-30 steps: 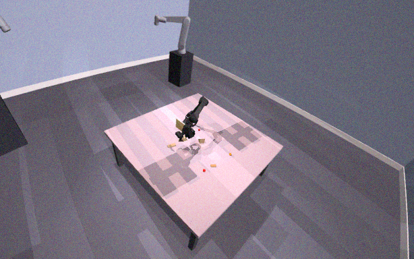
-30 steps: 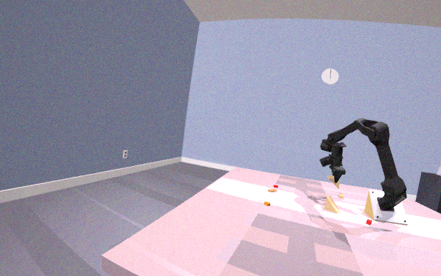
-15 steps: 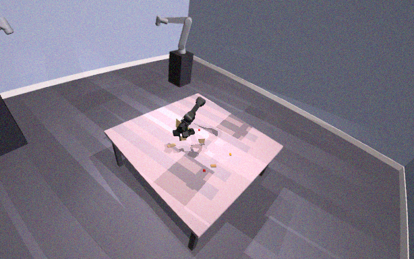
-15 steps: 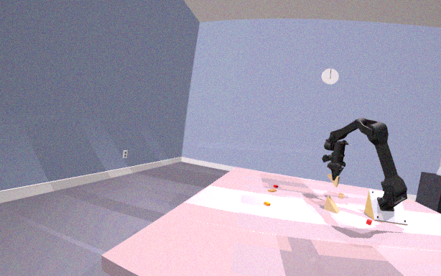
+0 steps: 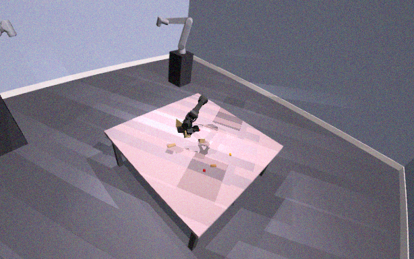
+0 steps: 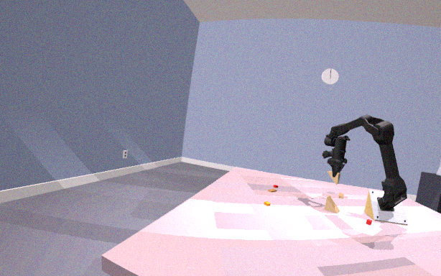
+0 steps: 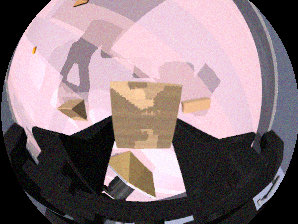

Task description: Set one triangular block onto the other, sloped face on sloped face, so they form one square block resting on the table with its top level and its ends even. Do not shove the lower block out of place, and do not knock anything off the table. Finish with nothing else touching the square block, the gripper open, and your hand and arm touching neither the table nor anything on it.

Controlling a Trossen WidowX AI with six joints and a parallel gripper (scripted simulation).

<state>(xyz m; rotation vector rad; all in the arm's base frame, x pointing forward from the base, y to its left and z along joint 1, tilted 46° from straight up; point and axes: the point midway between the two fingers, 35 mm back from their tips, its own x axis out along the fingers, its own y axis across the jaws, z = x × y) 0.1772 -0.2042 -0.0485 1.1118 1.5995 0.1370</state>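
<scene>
Right now the red cube is 7 cm behind my gripper tip, 27 cm to the left of it and 12 cm below it. The rest, counted from my gripper tip: tan triangular block: 1 cm above; then orange bit: 36 cm ahead, 22 cm to the left, 13 cm below.
</scene>
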